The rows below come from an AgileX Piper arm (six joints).
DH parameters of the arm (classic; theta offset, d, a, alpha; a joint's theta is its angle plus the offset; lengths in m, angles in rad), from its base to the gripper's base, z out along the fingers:
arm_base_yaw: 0 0.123 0 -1.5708
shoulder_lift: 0.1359 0 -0.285 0
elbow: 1.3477 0 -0.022 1.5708
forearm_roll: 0 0.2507 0 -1.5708
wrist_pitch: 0 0 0 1.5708
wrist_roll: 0 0.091 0 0
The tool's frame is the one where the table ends.
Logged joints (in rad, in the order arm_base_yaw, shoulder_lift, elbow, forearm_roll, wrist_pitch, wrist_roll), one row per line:
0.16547 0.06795 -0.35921 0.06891 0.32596 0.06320
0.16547 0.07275 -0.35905 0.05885 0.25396 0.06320
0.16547 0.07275 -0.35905 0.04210 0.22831 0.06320
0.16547 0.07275 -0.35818 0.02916 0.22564 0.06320
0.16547 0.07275 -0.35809 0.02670 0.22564 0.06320
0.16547 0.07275 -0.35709 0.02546 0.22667 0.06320
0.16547 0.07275 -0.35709 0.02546 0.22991 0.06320
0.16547 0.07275 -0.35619 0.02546 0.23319 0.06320
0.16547 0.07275 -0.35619 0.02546 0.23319 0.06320
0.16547 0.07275 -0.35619 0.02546 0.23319 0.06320
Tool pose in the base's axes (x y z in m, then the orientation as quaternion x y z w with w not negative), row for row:
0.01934 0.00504 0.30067 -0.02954 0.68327 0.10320 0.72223
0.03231 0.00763 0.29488 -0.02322 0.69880 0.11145 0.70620
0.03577 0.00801 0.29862 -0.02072 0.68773 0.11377 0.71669
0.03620 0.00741 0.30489 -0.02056 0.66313 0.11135 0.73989
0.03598 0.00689 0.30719 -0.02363 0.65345 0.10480 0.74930
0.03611 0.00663 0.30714 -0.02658 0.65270 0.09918 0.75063
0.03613 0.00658 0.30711 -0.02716 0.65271 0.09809 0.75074
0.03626 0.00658 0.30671 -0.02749 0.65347 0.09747 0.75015
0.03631 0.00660 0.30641 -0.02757 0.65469 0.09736 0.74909
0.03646 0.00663 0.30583 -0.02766 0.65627 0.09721 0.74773
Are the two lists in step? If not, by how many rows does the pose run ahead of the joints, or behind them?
The pose runs 2 rows behind the joints: the pose in row i belongs to the joints in row i - 2.
